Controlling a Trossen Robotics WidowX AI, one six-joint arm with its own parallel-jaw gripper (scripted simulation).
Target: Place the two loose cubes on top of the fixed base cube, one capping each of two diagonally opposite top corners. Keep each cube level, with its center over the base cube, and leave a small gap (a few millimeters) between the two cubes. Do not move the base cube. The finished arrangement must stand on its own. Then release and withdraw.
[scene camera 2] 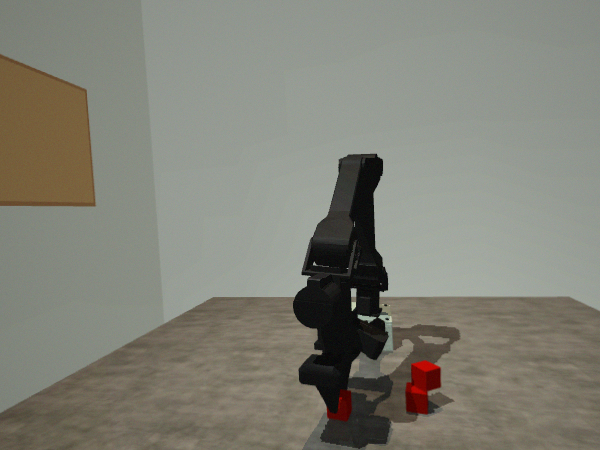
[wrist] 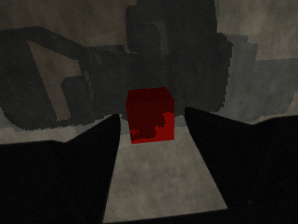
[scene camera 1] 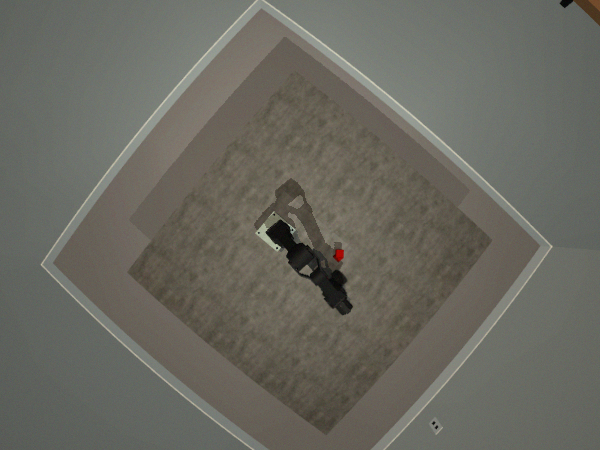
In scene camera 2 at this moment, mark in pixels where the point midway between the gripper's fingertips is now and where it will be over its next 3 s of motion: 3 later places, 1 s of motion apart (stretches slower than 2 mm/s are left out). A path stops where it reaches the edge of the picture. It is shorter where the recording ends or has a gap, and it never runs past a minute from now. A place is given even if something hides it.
My gripper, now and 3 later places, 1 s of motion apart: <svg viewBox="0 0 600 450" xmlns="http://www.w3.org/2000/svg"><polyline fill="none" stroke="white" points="338,403 336,363 346,339 374,341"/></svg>
